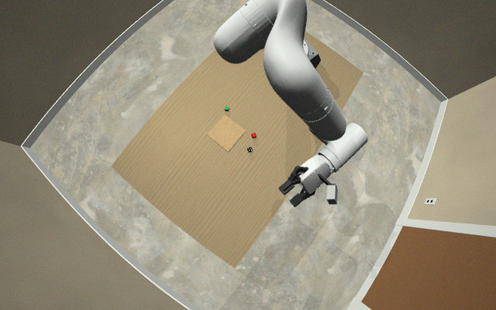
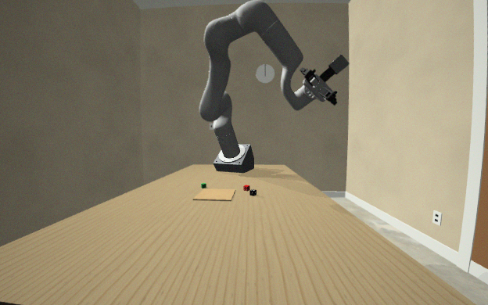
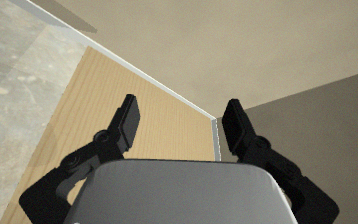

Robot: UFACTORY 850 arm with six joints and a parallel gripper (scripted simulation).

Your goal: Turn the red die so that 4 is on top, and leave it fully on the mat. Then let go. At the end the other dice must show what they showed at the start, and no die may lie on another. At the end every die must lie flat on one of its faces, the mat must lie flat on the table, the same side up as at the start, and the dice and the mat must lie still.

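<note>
Right now the green die is 370 mm below my hand, 350 mm to the right of it and 340 mm behind it. Round my hand: black die 370 mm below, 180 mm behind, 160 mm to the right; then tan mat 380 mm below, 310 mm to the right, 220 mm behind; then red die 370 mm below, 260 mm behind, 170 mm to the right.
</note>
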